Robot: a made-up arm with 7 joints.
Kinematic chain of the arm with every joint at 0, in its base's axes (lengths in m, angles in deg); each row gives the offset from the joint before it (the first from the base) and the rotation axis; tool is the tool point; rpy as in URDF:
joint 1: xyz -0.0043 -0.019 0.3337 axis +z
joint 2: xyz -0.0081 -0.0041 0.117 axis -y
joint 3: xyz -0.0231 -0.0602 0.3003 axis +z
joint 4: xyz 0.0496 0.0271 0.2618 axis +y
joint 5: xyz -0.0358 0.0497 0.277 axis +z
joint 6: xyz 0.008 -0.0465 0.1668 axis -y
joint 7: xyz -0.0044 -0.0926 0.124 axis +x
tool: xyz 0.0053 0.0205 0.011 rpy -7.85 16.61 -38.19
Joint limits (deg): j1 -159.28..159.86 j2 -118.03..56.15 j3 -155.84..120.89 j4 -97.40..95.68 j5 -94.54..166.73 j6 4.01..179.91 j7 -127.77..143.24
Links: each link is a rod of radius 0.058 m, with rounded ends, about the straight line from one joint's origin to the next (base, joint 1, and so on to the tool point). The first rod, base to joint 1, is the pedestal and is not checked.
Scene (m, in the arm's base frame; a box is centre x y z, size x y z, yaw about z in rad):
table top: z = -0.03
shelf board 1: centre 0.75 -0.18 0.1 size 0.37 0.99 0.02 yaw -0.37
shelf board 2: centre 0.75 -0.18 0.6 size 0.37 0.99 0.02 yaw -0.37
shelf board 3: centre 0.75 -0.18 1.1 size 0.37 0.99 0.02 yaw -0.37
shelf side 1: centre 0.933 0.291 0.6 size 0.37 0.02 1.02 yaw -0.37
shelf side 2: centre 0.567 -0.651 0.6 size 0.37 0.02 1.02 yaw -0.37
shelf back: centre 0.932 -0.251 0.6 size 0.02 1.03 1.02 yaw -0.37
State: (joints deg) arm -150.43 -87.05 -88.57 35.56 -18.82 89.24 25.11
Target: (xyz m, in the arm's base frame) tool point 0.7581 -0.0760 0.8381
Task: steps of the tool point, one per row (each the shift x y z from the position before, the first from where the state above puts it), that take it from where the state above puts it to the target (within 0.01 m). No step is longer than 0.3 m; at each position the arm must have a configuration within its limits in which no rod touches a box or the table.
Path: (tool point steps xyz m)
1: 0.1094 -0.1175 0.2421
2: 0.1864 -0.0582 0.2241
3: 0.2429 0.0084 0.1722
4: 0.2678 0.0700 0.0938
5: 0.2563 0.1151 0.0029
6: 0.2109 0.1357 -0.0840
7: 0.1406 0.1297 -0.1505
8: 0.0594 0.1015 -0.1847
9: 0.1449 -0.0434 0.0167
10: 0.1452 -0.0691 -0.0166

